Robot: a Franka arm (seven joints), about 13 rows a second.
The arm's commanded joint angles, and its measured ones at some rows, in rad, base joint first. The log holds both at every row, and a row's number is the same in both.
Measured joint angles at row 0: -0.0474 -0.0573 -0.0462 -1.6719 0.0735 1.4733 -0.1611
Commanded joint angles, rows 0 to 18: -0.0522 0.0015 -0.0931 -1.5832 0.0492 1.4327 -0.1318; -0.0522 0.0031 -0.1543 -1.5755 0.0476 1.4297 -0.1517; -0.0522 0.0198 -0.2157 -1.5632 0.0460 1.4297 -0.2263; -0.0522 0.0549 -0.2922 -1.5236 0.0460 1.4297 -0.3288; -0.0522 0.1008 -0.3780 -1.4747 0.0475 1.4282 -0.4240; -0.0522 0.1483 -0.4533 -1.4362 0.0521 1.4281 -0.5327; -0.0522 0.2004 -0.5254 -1.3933 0.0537 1.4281 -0.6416; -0.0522 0.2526 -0.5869 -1.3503 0.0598 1.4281 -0.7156; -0.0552 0.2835 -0.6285 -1.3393 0.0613 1.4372 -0.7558; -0.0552 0.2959 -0.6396 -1.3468 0.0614 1.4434 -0.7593; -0.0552 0.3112 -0.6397 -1.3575 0.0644 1.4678 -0.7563; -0.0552 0.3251 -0.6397 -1.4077 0.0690 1.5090 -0.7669; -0.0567 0.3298 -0.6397 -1.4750 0.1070 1.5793 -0.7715; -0.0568 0.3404 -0.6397 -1.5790 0.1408 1.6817 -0.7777; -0.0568 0.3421 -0.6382 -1.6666 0.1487 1.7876 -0.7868; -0.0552 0.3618 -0.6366 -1.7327 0.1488 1.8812 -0.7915; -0.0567 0.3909 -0.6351 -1.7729 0.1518 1.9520 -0.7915; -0.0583 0.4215 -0.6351 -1.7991 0.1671 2.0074 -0.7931; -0.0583 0.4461 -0.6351 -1.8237 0.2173 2.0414 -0.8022
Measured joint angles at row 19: -0.0642 0.4267 -0.6266 -1.7821 0.1566 1.9834 -0.7738
